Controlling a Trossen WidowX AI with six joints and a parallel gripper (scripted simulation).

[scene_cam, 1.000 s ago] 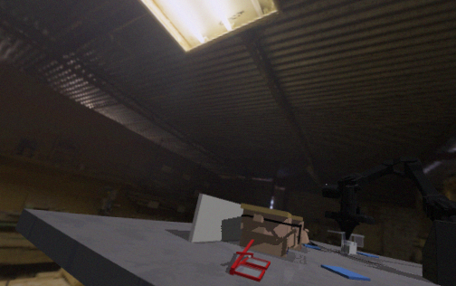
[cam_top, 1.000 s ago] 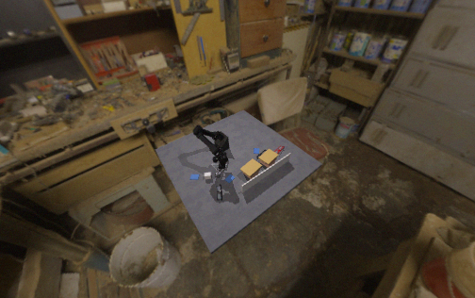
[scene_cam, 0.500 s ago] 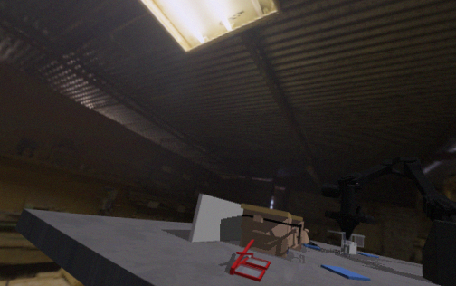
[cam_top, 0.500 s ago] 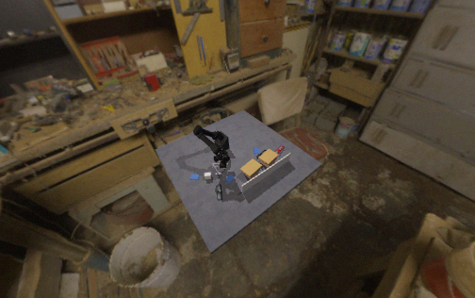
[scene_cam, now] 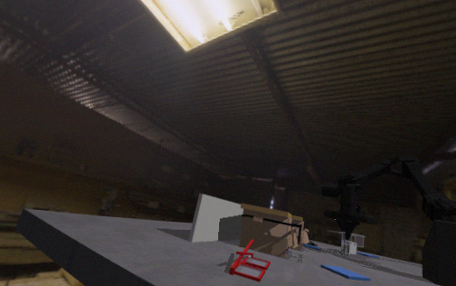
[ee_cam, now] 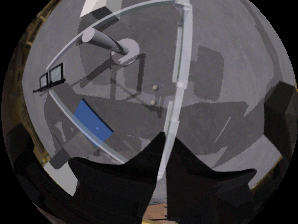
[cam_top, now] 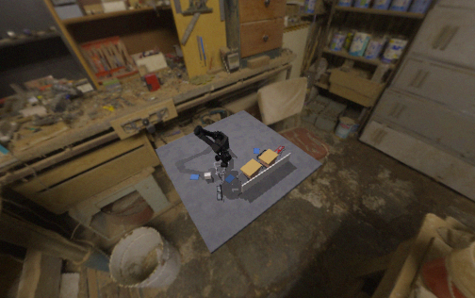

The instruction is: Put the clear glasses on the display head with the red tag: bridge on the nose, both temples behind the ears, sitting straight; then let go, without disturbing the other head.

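The white object is 20 cm to the right of my gripper tip, 3 cm below it and 1 cm ahead of it. The rest, counted from my gripper tip: back panel: 29 cm to the left, 29 cm ahead, 1 cm below.
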